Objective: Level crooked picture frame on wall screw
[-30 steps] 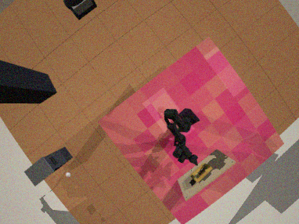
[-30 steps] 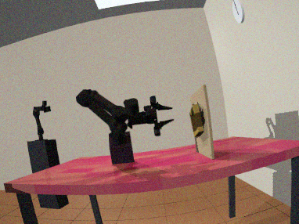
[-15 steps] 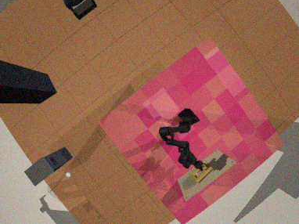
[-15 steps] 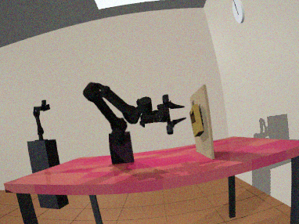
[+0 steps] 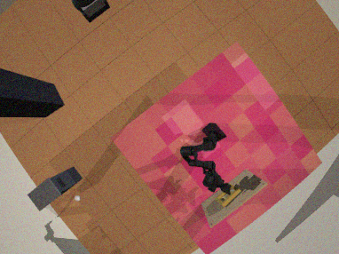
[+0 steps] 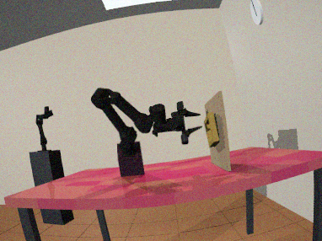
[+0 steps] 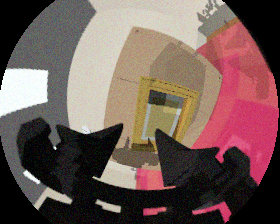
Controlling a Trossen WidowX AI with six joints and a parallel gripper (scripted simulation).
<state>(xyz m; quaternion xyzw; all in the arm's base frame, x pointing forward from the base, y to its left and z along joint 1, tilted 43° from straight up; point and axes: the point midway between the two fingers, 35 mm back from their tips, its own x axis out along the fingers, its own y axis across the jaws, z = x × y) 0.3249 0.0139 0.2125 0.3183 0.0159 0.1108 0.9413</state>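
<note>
My gripper tip is 50 mm short of the picture frame and 50 mm above it. From my gripper tip the other things lie so: wall panel 70 mm below, 60 mm ahead, 10 mm to the left.
</note>
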